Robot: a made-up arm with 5 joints.
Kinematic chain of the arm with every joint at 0, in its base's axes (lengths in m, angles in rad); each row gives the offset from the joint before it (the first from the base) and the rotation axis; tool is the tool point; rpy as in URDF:
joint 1: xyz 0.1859 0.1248 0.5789 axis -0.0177 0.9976 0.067
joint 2: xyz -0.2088 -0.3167 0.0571 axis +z
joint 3: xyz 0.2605 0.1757 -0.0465 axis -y
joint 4: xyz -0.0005 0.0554 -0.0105 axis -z
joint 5: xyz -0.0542 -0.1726 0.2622 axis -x
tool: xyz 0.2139 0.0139 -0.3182 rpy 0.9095 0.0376 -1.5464
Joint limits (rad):
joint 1: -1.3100..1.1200
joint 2: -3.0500..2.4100
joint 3: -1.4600..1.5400
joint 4: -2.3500..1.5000
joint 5: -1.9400..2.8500
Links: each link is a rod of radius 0.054 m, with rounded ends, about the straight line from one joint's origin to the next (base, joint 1, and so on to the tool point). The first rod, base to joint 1, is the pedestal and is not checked.
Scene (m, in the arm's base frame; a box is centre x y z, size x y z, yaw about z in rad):
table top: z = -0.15
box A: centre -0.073 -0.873 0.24 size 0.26 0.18 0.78 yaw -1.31
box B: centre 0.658 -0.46 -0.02 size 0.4 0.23 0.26 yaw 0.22
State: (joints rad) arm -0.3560 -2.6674 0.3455 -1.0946 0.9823
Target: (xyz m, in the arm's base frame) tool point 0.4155 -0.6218 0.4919
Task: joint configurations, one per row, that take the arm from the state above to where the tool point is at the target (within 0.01 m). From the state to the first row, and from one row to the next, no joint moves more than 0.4 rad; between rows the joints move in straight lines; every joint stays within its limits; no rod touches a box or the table.
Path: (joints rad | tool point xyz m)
1: -0.1137 -2.6792 0.2530 -1.2392 1.3558 | -0.5912 -0.7043 0.7930
2: 0.1286 -2.6910 0.1606 -1.3838 1.7294 | -0.4774 -0.7769 1.0468
3: 0.3710 -2.7029 0.0681 -1.5284 2.1029 | -0.2614 -0.8325 1.2379
4: 0.6133 -2.7147 -0.0244 -1.6730 2.4765 | 0.0134 -0.8540 1.3315
5: 0.8556 -2.7265 -0.1168 -1.8175 2.8500 | 0.2922 -0.8327 1.3204
6: 0.7267 -2.5457 -0.1294 -1.7797 2.4746 | 0.1718 -0.9535 1.2417
7: 0.5979 -2.3649 -0.1420 -1.7419 2.0992 | 0.0934 -1.0435 1.0918
8: 0.4690 -2.1840 -0.1546 -1.7041 1.7238 | 0.0787 -1.0806 0.9027
9: 0.3402 -2.0032 -0.1672 -1.6663 1.3485 | 0.1287 -1.0514 0.7166
10: 0.2113 -1.8224 -0.1798 -1.6285 0.9731 | 0.2237 -0.9555 0.5726
11: 0.0824 -1.6416 -0.1924 -1.5907 0.5977 | 0.3308 -0.8049 0.4958
12: -0.0464 -1.4607 -0.2050 -1.5529 0.2223 | 0.4155 -0.6218 0.4919

